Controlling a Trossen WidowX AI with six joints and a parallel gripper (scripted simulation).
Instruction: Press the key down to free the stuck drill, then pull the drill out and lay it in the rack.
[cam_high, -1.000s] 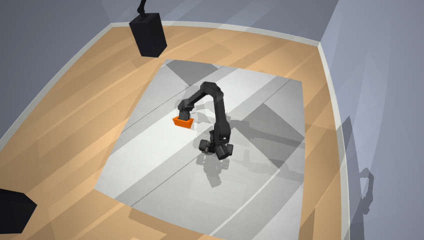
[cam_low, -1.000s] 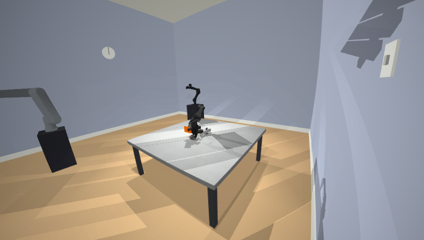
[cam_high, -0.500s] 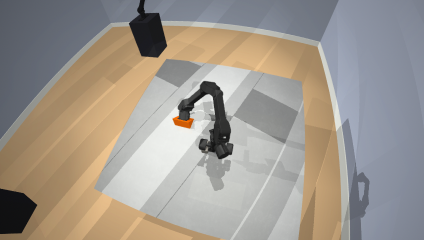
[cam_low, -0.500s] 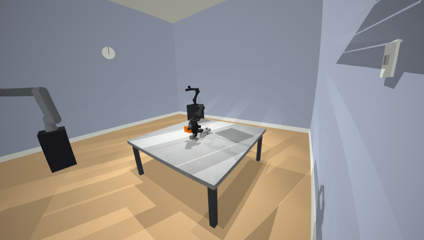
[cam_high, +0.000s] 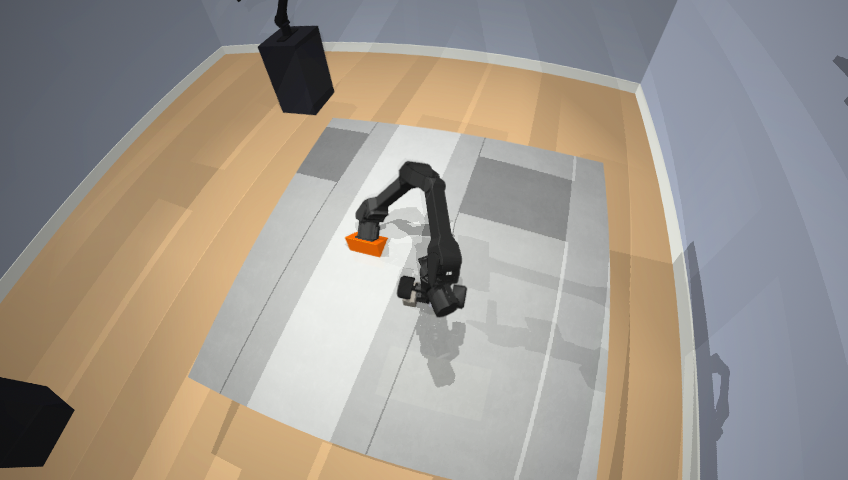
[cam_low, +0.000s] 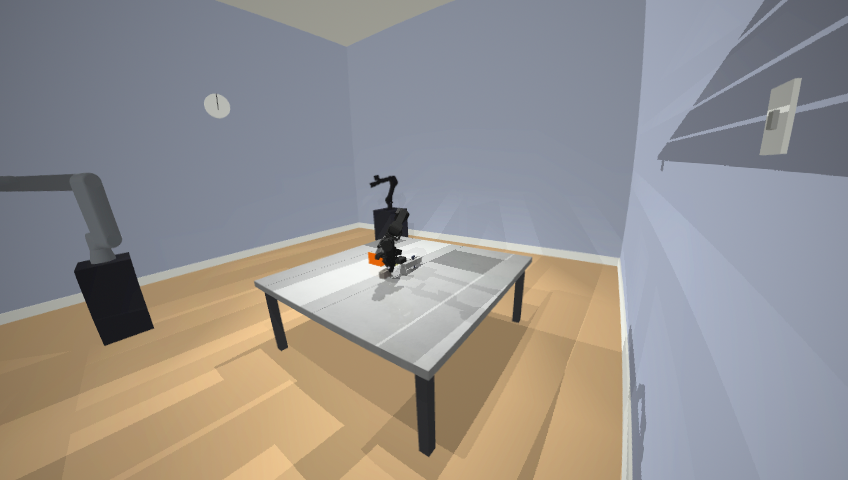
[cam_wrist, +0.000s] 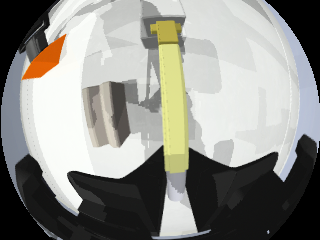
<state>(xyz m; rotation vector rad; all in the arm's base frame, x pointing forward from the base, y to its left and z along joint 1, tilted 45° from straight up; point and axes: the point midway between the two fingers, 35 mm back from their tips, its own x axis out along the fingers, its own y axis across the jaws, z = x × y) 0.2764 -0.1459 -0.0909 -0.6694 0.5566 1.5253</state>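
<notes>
Now: the yellow drill 4 cm to the left of my gripper tip and 3 cm above it. The rest, counted from my gripper tip: rack 8 cm behind, 2 cm to the left, 3 cm below; dark blue key 2 cm behind, 22 cm to the left.
</notes>
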